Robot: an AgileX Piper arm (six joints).
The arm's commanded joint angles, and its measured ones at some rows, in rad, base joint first. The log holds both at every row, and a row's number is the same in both.
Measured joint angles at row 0:
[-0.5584, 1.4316, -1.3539, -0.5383, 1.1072, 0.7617]
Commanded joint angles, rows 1 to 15:
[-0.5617, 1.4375, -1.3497, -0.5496, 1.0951, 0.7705]
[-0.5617, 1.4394, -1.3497, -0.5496, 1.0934, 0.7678]
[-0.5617, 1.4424, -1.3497, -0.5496, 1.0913, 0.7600]
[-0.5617, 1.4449, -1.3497, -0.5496, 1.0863, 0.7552]
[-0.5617, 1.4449, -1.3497, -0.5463, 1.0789, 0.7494]
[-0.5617, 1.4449, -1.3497, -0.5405, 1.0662, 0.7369]
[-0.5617, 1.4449, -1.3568, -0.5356, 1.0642, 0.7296]
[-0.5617, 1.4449, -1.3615, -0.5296, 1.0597, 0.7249]
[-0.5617, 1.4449, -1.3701, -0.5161, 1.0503, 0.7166]
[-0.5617, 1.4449, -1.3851, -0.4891, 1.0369, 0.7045]
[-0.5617, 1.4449, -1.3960, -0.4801, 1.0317, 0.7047]
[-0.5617, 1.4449, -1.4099, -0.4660, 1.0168, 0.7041]
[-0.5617, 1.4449, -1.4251, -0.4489, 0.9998, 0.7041]
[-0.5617, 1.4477, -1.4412, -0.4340, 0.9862, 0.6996]
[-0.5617, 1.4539, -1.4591, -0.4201, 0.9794, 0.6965]
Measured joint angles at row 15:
[-0.5584, 1.4452, -1.4163, -0.4573, 1.0214, 0.7170]
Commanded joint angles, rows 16 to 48:
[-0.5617, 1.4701, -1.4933, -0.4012, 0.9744, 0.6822]
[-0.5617, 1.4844, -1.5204, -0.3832, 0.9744, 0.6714]
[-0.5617, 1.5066, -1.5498, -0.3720, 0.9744, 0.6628]
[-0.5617, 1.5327, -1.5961, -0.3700, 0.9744, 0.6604]
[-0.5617, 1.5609, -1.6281, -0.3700, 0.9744, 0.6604]
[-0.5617, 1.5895, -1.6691, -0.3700, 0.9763, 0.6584]
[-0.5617, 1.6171, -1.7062, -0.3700, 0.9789, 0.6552]
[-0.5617, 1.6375, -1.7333, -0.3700, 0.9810, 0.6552]
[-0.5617, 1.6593, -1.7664, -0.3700, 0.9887, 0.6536]
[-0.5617, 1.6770, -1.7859, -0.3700, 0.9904, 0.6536]
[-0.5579, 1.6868, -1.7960, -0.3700, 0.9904, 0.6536]
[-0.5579, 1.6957, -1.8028, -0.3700, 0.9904, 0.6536]
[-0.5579, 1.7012, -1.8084, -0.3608, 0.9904, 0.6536]
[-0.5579, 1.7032, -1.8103, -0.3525, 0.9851, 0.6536]
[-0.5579, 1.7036, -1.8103, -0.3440, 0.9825, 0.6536]
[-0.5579, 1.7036, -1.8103, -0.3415, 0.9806, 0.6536]
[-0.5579, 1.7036, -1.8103, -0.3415, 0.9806, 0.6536]
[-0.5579, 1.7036, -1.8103, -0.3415, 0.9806, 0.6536]
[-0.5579, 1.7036, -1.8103, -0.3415, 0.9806, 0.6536]
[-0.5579, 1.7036, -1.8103, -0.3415, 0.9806, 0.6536]
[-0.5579, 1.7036, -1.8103, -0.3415, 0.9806, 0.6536]
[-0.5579, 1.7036, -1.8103, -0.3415, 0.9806, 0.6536]
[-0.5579, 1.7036, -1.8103, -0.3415, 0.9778, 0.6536]
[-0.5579, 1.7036, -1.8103, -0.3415, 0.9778, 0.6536]
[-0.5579, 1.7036, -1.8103, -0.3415, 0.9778, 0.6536]
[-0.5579, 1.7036, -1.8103, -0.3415, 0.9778, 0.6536]
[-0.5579, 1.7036, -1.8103, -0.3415, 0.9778, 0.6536]
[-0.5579, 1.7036, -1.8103, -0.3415, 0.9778, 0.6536]
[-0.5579, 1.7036, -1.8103, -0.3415, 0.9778, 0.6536]
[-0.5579, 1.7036, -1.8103, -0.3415, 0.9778, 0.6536]
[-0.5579, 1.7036, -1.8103, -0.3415, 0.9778, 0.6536]
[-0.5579, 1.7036, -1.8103, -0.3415, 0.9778, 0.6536]
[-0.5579, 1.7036, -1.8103, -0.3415, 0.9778, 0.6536]
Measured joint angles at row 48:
[-0.5584, 1.7077, -1.8011, -0.3355, 0.9932, 0.6646]
